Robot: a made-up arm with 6 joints.
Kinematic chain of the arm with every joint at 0, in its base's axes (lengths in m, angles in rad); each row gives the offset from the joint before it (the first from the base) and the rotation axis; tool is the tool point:
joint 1: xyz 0 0 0.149 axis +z
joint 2: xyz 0 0 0 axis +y
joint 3: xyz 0 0 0.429 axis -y
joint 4: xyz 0 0 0 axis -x
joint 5: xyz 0.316 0 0 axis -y
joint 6: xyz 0 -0.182 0 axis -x
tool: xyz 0 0 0
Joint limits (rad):
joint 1: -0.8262..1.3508
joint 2: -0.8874..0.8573
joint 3: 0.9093..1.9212
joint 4: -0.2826..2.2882
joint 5: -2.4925..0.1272
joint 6: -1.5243..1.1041
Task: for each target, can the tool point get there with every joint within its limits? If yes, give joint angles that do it. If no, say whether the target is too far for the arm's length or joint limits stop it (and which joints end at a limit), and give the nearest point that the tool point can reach.
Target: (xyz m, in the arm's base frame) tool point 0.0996 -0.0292 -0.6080
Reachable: no: joint limits stop it (at a limit: joint 2, joint 3, joint 4) | nearest point 0.6390 -0.1873 0.3955 | short by 1.150 m
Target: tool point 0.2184 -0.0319 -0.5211
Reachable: no: joint limits stop it (at a limit: joint 2, joint 3, joint 4) | nearest point 0.6589 -0.0962 0.3955 | short by 1.019 m
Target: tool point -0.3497 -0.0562 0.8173
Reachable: yes | joints -0.2278 -0.2350 1.7009 0.7453 -0.6768 -0.4637
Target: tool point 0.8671 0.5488 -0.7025
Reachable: no: too far | nearest point 0.5627 0.3561 0.3955 | short by 1.156 m
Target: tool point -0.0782 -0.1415 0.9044
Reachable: yes | joints -0.6054 -0.0163 1.2201 0.4870 -1.3192 -0.0981
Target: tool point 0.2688 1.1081 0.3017
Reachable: no: too far | nearest point 0.3108 0.5889 0.3955 | short by 0.529 m
